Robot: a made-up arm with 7 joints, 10 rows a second.
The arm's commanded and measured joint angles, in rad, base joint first. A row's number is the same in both.
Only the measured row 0 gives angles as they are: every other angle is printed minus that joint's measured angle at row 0.
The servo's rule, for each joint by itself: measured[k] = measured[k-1] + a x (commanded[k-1-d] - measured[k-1]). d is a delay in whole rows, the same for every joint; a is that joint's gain. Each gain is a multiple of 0.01, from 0.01 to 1. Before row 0 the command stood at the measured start. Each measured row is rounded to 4 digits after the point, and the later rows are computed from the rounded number. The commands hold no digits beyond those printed.
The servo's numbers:
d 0
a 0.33 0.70 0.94 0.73 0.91 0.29 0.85
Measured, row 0: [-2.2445, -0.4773, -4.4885, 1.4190, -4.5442, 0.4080, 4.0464]
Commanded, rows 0 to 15: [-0.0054, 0.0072, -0.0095, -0.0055, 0.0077, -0.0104, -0.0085]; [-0.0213, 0.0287, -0.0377, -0.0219, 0.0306, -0.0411, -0.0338]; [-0.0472, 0.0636, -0.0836, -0.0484, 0.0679, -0.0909, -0.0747]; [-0.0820, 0.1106, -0.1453, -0.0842, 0.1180, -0.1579, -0.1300]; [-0.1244, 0.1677, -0.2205, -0.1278, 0.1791, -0.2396, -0.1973]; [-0.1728, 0.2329, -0.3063, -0.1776, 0.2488, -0.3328, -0.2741]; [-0.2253, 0.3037, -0.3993, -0.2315, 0.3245, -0.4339, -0.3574]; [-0.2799, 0.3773, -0.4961, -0.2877, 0.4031, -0.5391, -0.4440]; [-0.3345, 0.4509, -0.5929, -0.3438, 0.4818, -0.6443, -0.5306]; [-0.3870, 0.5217, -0.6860, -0.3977, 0.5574, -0.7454, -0.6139]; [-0.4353, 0.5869, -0.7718, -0.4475, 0.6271, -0.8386, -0.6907]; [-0.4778, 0.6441, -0.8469, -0.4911, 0.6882, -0.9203, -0.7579]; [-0.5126, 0.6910, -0.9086, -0.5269, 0.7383, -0.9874, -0.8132]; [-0.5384, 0.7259, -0.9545, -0.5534, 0.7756, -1.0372, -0.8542]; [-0.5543, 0.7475, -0.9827, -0.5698, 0.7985, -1.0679, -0.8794]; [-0.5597, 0.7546, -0.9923, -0.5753, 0.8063, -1.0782, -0.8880]
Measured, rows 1 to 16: [-0.0018, 0.0050, -0.0089, -0.0040, 0.0070, -0.0030, -0.0072]; [-0.0082, 0.0216, -0.0360, -0.0171, 0.0285, -0.0140, -0.0298]; [-0.0211, 0.0510, -0.0807, -0.0399, 0.0644, -0.0363, -0.0680]; [-0.0412, 0.0927, -0.1414, -0.0722, 0.1132, -0.0716, -0.1207]; [-0.0687, 0.1452, -0.2158, -0.1128, 0.1732, -0.1203, -0.1858]; [-0.1031, 0.2066, -0.3009, -0.1601, 0.2420, -0.1819, -0.2609]; [-0.1434, 0.2746, -0.3934, -0.2122, 0.3171, -0.2550, -0.3429]; [-0.1884, 0.3465, -0.4899, -0.2673, 0.3954, -0.3374, -0.4288]; [-0.2366, 0.4196, -0.5867, -0.3231, 0.4740, -0.4264, -0.5153]; [-0.2862, 0.4911, -0.6800, -0.3776, 0.5499, -0.5189, -0.5991]; [-0.3354, 0.5582, -0.7663, -0.4286, 0.6202, -0.6116, -0.6770]; [-0.3824, 0.6183, -0.8421, -0.4742, 0.6821, -0.7011, -0.7458]; [-0.4254, 0.6692, -0.9046, -0.5127, 0.7332, -0.7841, -0.8031]; [-0.4627, 0.7089, -0.9515, -0.5424, 0.7718, -0.8575, -0.8465]; [-0.4929, 0.7359, -0.9808, -0.5624, 0.7961, -0.9185, -0.8745]; [-0.5149, 0.7490, -0.9916, -0.5718, 0.8054, -0.9648, -0.8860]
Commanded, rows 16 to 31: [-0.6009, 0.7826, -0.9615, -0.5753, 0.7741, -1.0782, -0.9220]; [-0.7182, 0.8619, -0.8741, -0.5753, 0.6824, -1.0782, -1.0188]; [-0.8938, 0.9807, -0.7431, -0.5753, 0.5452, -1.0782, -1.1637]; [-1.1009, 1.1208, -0.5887, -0.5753, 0.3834, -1.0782, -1.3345]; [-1.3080, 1.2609, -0.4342, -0.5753, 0.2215, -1.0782, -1.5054]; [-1.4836, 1.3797, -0.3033, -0.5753, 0.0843, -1.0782, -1.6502]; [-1.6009, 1.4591, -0.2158, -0.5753, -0.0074, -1.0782, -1.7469]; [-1.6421, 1.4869, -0.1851, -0.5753, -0.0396, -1.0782, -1.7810]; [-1.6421, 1.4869, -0.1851, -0.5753, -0.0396, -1.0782, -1.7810]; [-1.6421, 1.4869, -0.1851, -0.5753, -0.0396, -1.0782, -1.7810]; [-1.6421, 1.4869, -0.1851, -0.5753, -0.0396, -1.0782, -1.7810]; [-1.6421, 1.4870, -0.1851, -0.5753, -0.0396, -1.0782, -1.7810]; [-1.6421, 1.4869, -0.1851, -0.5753, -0.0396, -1.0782, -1.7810]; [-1.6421, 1.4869, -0.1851, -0.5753, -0.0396, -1.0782, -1.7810]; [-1.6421, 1.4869, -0.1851, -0.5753, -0.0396, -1.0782, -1.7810]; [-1.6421, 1.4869, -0.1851, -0.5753, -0.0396, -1.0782, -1.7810]
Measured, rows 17 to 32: [-0.5433, 0.7725, -0.9633, -0.5744, 0.7769, -0.9977, -0.9166]; [-0.6010, 0.8351, -0.8795, -0.5751, 0.6909, -1.0210, -1.0035]; [-0.6976, 0.9370, -0.7513, -0.5752, 0.5583, -1.0376, -1.1397]; [-0.8307, 1.0657, -0.5985, -0.5753, 0.3991, -1.0494, -1.3053]; [-0.9882, 1.2023, -0.4441, -0.5753, 0.2375, -1.0578, -1.4754]; [-1.1517, 1.3265, -0.3117, -0.5753, 0.0981, -1.0637, -1.6240]; [-1.2999, 1.4193, -0.2216, -0.5753, 0.0021, -1.0679, -1.7285]; [-1.4128, 1.4666, -0.1873, -0.5753, -0.0358, -1.0709, -1.7731]; [-1.4885, 1.4808, -0.1852, -0.5753, -0.0393, -1.0730, -1.7798]; [-1.5392, 1.4851, -0.1851, -0.5753, -0.0396, -1.0745, -1.7808]; [-1.5732, 1.4864, -0.1851, -0.5753, -0.0396, -1.0756, -1.7810]; [-1.5959, 1.4868, -0.1851, -0.5753, -0.0396, -1.0764, -1.7810]; [-1.6111, 1.4869, -0.1851, -0.5753, -0.0396, -1.0769, -1.7810]; [-1.6213, 1.4869, -0.1851, -0.5753, -0.0396, -1.0773, -1.7810]; [-1.6282, 1.4869, -0.1851, -0.5753, -0.0396, -1.0776, -1.7810]; [-1.6328, 1.4869, -0.1851, -0.5753, -0.0396, -1.0778, -1.7810]
